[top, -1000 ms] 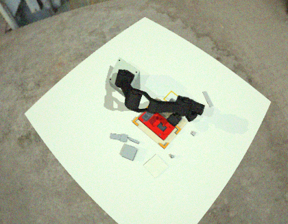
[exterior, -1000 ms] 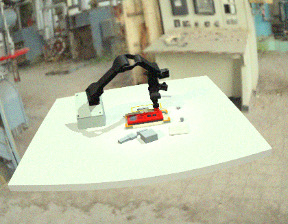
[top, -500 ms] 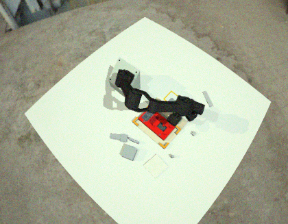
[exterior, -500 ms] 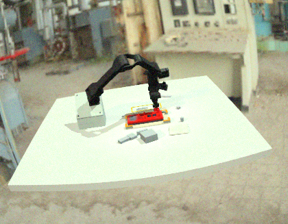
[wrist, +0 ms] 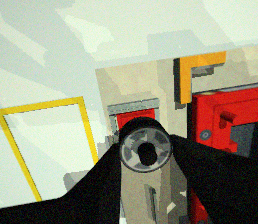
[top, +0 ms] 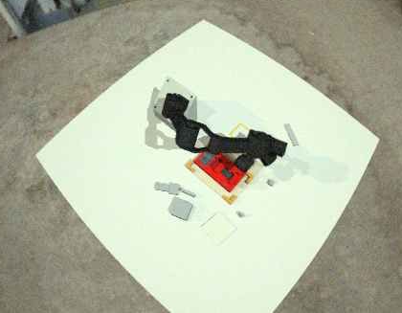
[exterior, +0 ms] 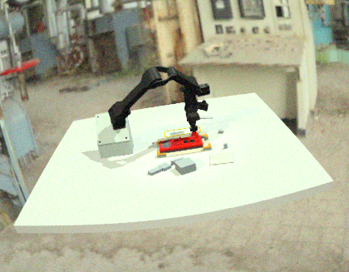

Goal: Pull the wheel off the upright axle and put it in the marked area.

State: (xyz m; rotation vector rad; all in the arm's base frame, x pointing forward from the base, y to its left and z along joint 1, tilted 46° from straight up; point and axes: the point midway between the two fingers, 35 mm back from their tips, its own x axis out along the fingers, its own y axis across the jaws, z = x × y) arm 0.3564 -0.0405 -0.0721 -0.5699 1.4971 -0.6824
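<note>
Now: the axle 1 cm below my gripper tip. The rest, counted from my gripper tip: grey bar: 25 cm to the left, 9 cm ahead, 4 cm below; grey wheel: right at my gripper tip; white plate: 31 cm to the right, 7 cm ahead, 4 cm below.
</note>
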